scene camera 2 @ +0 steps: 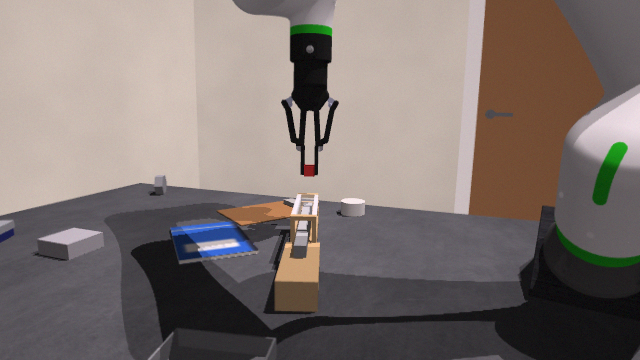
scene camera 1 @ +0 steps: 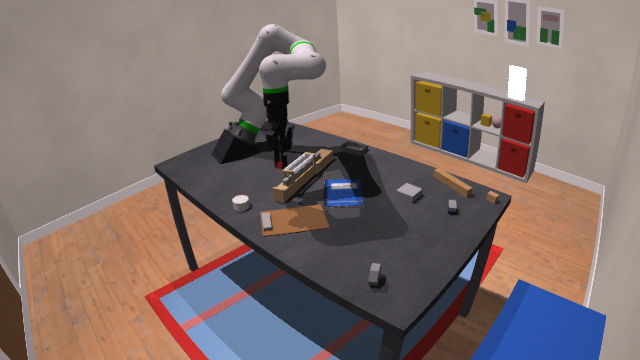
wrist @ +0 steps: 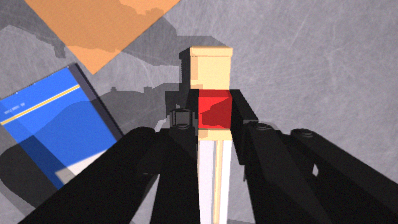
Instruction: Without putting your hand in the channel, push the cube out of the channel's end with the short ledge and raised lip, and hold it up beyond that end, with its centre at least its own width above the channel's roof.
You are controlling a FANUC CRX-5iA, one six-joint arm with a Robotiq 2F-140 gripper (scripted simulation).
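The gripper (scene camera 2: pixel 309 174) is visible, and the gripper can also be seen in scene camera 1 (scene camera 1: pixel 281 166) and in the wrist view (wrist: pixel 213 105). The scene has a red cube (wrist: pixel 215 105) and a brown board (scene camera 2: pixel 247 215), with the brown board visible in scene camera 1 (scene camera 1: pixel 308 218) too. There is a tan end block (scene camera 2: pixel 297 281); scene camera 1 shows the tan end block (scene camera 1: pixel 281 193), and the wrist view shows the tan end block (wrist: pixel 210 65). A grey block (scene camera 2: pixel 69 244) is there as well, but the grey block is out of frame in the wrist view.
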